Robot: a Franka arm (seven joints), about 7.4 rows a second.
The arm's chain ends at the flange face. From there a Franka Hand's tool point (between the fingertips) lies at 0.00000 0.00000 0.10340 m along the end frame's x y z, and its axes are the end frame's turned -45 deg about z.
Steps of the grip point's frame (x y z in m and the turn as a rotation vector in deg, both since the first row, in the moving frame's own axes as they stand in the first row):
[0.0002, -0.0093, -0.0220, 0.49, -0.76, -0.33]
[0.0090, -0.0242, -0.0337, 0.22, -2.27, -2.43]
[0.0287, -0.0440, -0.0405, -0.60, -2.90, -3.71]
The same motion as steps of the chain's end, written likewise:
[-0.0048, -0.0071, -0.0220, -0.19, -0.88, -0.33]
[-0.0076, -0.0262, -0.0336, -1.45, -1.76, -2.43]
[-0.0080, -0.0560, -0.0404, -2.47, -1.63, -3.71]

